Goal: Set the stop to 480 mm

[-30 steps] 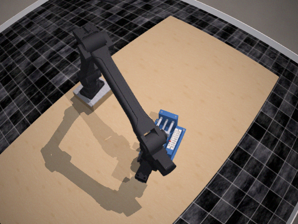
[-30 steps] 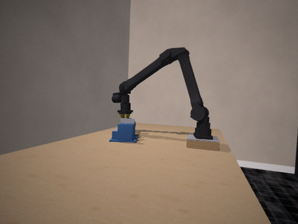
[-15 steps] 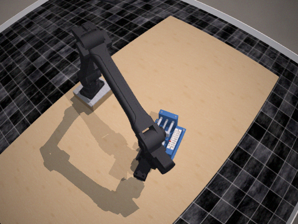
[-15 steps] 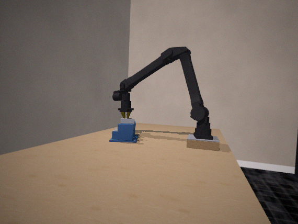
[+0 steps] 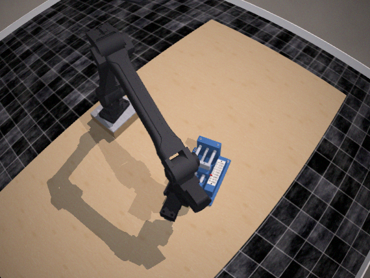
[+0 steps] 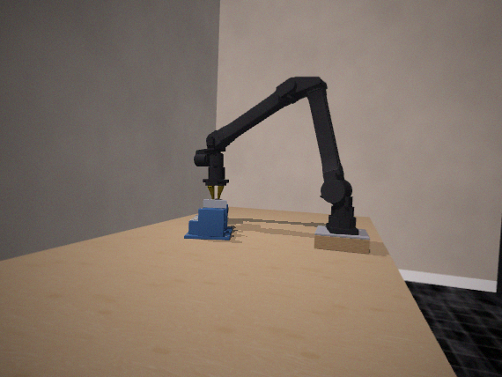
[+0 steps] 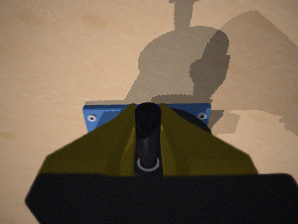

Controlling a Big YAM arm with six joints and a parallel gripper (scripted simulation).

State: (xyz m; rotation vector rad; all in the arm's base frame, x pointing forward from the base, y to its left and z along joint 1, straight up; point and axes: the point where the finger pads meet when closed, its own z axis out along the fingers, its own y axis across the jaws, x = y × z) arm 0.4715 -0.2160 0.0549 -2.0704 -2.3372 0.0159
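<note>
Now: hand 2 cm past the sliding stop block, 15 cm to the right of it and 1 cm above it. Round my hand: black handwheel handle: 1 cm to the left; black handwheel: 1 cm behind, 3 cm to the left, 1 cm below.
</note>
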